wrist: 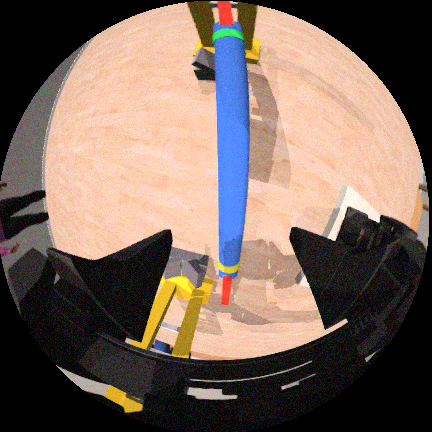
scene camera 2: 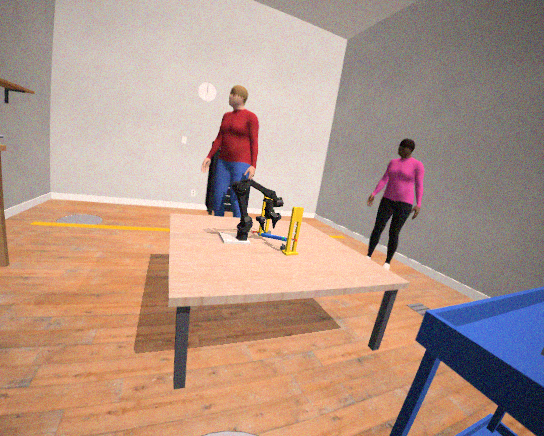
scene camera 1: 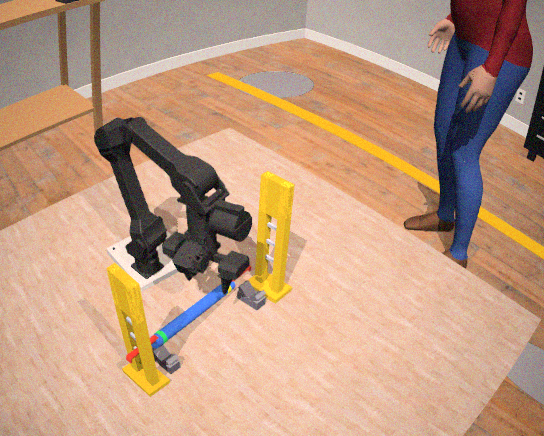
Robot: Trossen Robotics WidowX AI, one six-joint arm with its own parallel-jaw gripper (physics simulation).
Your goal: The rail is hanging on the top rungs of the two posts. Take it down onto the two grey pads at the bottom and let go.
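Places are measured from the arm's base along level axes (x ahead, y left, z up), in millimetres.
Pixels of known places: gripper, between the fingertips: [wrist: 233,234] [scene camera 2: 268,229] [scene camera 1: 207,286]; arm's base, origin of its link: [wrist: 351,229] [scene camera 2: 241,239] [scene camera 1: 147,266].
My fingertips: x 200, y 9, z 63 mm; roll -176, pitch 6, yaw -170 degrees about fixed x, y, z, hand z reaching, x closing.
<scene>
Ahead of a thing's pixels: the offset from my fingertips to its top centre. Level surfaces: height alone.
The blue rail [scene camera 1: 195,312] [scene camera 2: 274,237] [wrist: 232,135] has red ends, a green band and a yellow band. Its green-band end reaches through the left post {dx +40, dy -244, dz +219 mm} [scene camera 1: 125,287] [scene camera 2: 295,222]; which rung bears it is unclear. Its yellow-band end appears inward of the right post {dx +51, dy +155, dz +219 mm} [scene camera 1: 282,240] and beside it in the wrist view, on the robot base's side. One grey pad {dx +41, dy -182, dz -37 mm} [scene camera 1: 167,360] [wrist: 204,65] is by the left post, the other grey pad {dx +49, dy +93, dz -37 mm} [scene camera 1: 251,295] [wrist: 189,265] by the right. My gripper [scene camera 1: 207,283] [scene camera 2: 268,228] [wrist: 233,234] is open, its fingers either side of the rail near the yellow band.
Both posts stand on yellow feet on the wooden table {dz -81 mm} [scene camera 1: 350,350] [scene camera 2: 225,275]. The arm's white base plate [scene camera 1: 120,255] [scene camera 2: 229,238] is behind the rail. A person in red [scene camera 1: 462,140] [scene camera 2: 240,135] stands beyond the table. A blue cart [scene camera 2: 470,345] is at the lower right.
</scene>
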